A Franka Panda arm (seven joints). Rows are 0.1 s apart.
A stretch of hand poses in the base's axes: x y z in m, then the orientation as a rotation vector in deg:
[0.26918, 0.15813, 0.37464, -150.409, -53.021, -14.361]
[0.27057, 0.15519, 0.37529, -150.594, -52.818, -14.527]
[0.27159, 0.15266, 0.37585, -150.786, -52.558, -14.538]
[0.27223, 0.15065, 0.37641, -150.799, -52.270, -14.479]
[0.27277, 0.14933, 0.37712, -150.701, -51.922, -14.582]
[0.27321, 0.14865, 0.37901, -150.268, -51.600, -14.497]
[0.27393, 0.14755, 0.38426, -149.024, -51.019, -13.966]
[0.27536, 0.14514, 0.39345, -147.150, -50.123, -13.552]
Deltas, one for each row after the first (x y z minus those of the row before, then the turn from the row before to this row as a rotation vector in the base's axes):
[0.00139, -0.00294, 0.00065, -0.072, -0.107, -0.205]
[0.00102, -0.00253, 0.00056, -0.084, 0.008, -0.222]
[0.00064, -0.00201, 0.00056, 0.075, 0.099, -0.177]
[0.00054, -0.00132, 0.00071, 0.219, 0.025, -0.202]
[0.00044, -0.00068, 0.00189, 0.484, 0.216, -0.061]
[0.00072, -0.00110, 0.00525, 1.232, 0.742, 0.077]
[0.00143, -0.00241, 0.00919, 1.919, 0.863, 0.047]

